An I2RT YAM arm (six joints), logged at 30 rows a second.
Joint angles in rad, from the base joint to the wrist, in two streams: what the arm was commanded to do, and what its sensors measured. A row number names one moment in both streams.
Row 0, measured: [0.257, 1.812, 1.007, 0.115, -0.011, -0.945]
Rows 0 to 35, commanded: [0.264, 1.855, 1.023, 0.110, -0.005, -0.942]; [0.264, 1.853, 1.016, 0.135, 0.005, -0.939]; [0.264, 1.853, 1.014, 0.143, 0.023, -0.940]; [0.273, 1.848, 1.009, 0.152, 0.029, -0.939]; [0.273, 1.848, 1.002, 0.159, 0.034, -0.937]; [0.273, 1.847, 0.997, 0.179, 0.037, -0.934]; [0.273, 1.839, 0.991, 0.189, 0.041, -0.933]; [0.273, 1.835, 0.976, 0.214, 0.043, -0.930]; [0.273, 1.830, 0.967, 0.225, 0.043, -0.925]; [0.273, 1.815, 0.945, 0.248, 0.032, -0.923]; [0.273, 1.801, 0.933, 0.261, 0.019, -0.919]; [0.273, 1.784, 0.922, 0.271, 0.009, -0.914]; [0.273, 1.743, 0.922, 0.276, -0.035, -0.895]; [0.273, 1.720, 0.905, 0.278, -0.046, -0.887]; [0.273, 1.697, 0.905, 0.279, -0.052, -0.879]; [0.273, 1.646, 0.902, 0.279, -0.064, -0.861]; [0.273, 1.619, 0.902, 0.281, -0.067, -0.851]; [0.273, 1.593, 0.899, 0.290, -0.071, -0.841]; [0.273, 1.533, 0.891, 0.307, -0.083, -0.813]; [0.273, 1.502, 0.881, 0.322, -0.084, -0.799]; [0.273, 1.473, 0.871, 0.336, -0.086, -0.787]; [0.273, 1.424, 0.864, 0.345, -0.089, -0.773]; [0.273, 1.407, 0.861, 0.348, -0.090, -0.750]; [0.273, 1.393, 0.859, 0.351, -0.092, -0.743]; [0.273, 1.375, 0.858, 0.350, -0.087, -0.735]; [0.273, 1.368, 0.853, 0.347, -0.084, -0.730]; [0.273, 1.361, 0.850, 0.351, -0.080, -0.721]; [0.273, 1.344, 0.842, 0.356, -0.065, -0.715]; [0.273, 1.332, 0.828, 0.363, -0.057, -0.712]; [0.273, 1.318, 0.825, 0.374, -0.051, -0.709]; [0.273, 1.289, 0.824, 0.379, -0.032, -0.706]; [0.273, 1.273, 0.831, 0.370, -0.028, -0.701]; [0.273, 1.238, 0.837, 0.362, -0.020, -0.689]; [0.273, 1.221, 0.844, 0.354, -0.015, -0.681]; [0.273, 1.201, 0.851, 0.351, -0.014, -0.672]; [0.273, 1.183, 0.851, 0.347, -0.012, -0.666]
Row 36, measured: [0.276, 1.309, 0.812, 0.223, -0.042, -0.699]
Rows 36 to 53, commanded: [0.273, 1.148, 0.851, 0.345, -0.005, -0.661]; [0.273, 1.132, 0.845, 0.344, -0.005, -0.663]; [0.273, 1.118, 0.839, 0.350, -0.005, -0.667]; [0.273, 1.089, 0.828, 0.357, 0.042, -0.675]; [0.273, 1.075, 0.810, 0.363, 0.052, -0.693]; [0.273, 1.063, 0.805, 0.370, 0.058, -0.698]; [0.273, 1.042, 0.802, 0.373, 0.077, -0.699]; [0.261, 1.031, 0.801, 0.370, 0.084, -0.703]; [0.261, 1.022, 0.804, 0.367, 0.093, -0.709]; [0.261, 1.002, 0.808, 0.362, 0.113, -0.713]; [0.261, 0.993, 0.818, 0.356, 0.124, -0.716]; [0.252, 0.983, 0.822, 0.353, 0.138, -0.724]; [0.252, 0.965, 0.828, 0.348, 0.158, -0.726]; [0.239, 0.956, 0.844, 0.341, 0.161, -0.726]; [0.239, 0.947, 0.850, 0.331, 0.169, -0.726]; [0.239, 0.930, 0.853, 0.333, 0.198, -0.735]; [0.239, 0.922, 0.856, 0.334, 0.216, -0.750]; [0.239, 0.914, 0.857, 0.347, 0.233, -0.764]
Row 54, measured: [0.244, 0.989, 0.780, 0.160, 0.140, -0.686]
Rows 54 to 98, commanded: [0.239, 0.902, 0.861, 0.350, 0.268, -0.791]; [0.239, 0.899, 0.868, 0.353, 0.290, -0.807]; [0.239, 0.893, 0.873, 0.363, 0.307, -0.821]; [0.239, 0.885, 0.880, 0.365, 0.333, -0.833]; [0.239, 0.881, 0.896, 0.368, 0.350, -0.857]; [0.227, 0.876, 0.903, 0.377, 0.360, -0.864]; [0.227, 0.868, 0.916, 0.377, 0.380, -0.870]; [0.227, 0.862, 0.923, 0.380, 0.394, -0.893]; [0.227, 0.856, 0.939, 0.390, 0.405, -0.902]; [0.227, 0.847, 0.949, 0.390, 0.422, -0.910]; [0.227, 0.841, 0.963, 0.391, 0.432, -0.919]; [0.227, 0.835, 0.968, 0.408, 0.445, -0.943]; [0.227, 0.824, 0.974, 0.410, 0.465, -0.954]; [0.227, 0.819, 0.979, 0.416, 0.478, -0.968]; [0.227, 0.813, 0.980, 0.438, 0.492, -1.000]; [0.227, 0.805, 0.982, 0.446, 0.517, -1.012]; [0.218, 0.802, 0.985, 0.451, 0.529, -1.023]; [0.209, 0.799, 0.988, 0.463, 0.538, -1.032]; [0.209, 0.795, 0.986, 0.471, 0.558, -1.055]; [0.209, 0.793, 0.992, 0.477, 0.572, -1.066]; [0.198, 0.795, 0.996, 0.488, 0.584, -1.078]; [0.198, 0.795, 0.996, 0.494, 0.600, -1.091]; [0.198, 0.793, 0.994, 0.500, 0.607, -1.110]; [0.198, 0.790, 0.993, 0.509, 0.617, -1.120]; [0.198, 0.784, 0.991, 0.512, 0.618, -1.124]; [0.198, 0.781, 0.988, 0.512, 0.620, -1.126]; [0.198, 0.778, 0.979, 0.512, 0.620, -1.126]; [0.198, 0.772, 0.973, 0.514, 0.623, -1.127]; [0.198, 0.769, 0.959, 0.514, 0.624, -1.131]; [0.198, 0.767, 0.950, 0.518, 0.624, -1.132]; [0.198, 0.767, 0.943, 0.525, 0.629, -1.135]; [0.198, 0.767, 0.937, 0.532, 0.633, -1.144]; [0.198, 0.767, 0.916, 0.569, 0.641, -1.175]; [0.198, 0.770, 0.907, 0.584, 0.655, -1.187]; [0.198, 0.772, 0.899, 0.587, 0.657, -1.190]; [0.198, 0.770, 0.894, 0.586, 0.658, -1.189]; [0.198, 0.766, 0.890, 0.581, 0.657, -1.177]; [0.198, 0.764, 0.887, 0.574, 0.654, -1.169]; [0.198, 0.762, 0.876, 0.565, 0.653, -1.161]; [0.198, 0.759, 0.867, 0.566, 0.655, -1.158]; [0.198, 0.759, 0.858, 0.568, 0.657, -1.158]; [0.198, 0.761, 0.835, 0.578, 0.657, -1.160]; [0.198, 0.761, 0.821, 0.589, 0.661, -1.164]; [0.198, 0.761, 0.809, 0.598, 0.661, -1.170]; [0.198, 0.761, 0.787, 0.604, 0.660, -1.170]
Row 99, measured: [0.200, 0.792, 0.804, 0.434, 0.665, -1.118]
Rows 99 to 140, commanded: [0.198, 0.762, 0.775, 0.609, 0.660, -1.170]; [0.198, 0.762, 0.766, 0.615, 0.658, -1.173]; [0.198, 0.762, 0.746, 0.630, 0.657, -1.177]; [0.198, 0.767, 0.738, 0.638, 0.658, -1.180]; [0.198, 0.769, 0.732, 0.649, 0.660, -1.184]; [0.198, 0.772, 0.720, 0.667, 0.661, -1.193]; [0.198, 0.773, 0.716, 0.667, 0.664, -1.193]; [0.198, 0.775, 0.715, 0.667, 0.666, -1.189]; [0.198, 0.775, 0.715, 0.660, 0.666, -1.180]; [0.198, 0.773, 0.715, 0.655, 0.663, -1.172]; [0.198, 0.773, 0.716, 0.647, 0.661, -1.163]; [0.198, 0.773, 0.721, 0.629, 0.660, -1.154]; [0.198, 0.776, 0.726, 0.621, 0.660, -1.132]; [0.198, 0.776, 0.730, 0.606, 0.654, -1.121]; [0.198, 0.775, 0.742, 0.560, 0.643, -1.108]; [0.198, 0.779, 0.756, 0.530, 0.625, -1.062]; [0.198, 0.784, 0.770, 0.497, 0.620, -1.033]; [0.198, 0.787, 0.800, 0.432, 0.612, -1.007]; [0.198, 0.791, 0.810, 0.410, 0.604, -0.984]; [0.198, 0.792, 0.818, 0.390, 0.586, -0.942]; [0.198, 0.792, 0.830, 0.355, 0.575, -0.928]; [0.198, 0.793, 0.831, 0.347, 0.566, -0.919]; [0.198, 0.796, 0.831, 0.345, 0.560, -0.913]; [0.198, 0.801, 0.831, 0.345, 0.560, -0.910]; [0.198, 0.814, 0.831, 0.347, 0.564, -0.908]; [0.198, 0.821, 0.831, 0.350, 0.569, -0.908]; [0.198, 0.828, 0.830, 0.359, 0.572, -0.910]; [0.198, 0.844, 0.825, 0.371, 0.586, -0.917]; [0.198, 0.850, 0.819, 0.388, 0.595, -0.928]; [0.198, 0.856, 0.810, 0.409, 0.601, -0.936]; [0.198, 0.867, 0.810, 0.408, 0.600, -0.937]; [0.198, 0.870, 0.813, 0.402, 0.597, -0.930]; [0.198, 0.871, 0.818, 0.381, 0.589, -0.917]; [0.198, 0.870, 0.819, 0.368, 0.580, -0.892]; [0.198, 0.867, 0.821, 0.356, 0.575, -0.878]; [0.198, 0.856, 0.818, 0.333, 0.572, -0.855]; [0.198, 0.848, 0.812, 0.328, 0.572, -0.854]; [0.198, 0.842, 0.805, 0.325, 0.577, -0.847]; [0.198, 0.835, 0.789, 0.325, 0.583, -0.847]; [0.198, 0.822, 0.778, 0.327, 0.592, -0.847]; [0.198, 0.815, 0.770, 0.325, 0.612, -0.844]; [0.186, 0.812, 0.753, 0.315, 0.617, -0.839]
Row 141, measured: [0.200, 0.850, 0.777, 0.298, 0.578, -0.879]
